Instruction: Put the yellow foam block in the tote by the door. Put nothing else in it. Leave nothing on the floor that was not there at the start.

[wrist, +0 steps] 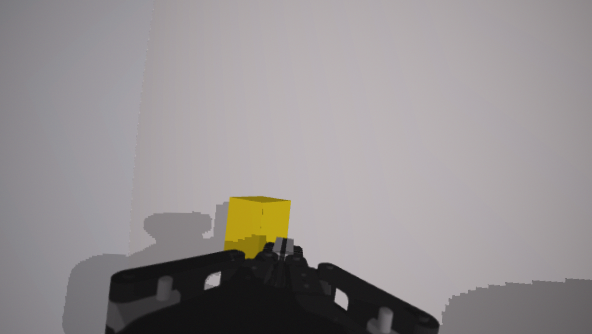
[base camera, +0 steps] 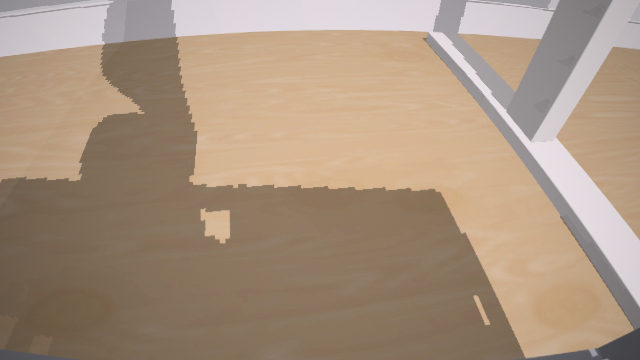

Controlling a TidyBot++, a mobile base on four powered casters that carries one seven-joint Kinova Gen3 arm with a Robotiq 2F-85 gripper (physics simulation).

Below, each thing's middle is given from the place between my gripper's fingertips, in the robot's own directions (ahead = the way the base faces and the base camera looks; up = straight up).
Scene:
I see my gripper 60 mm short of the yellow foam block [wrist: 253, 221], 60 mm above it and 20 mm to the right of it.

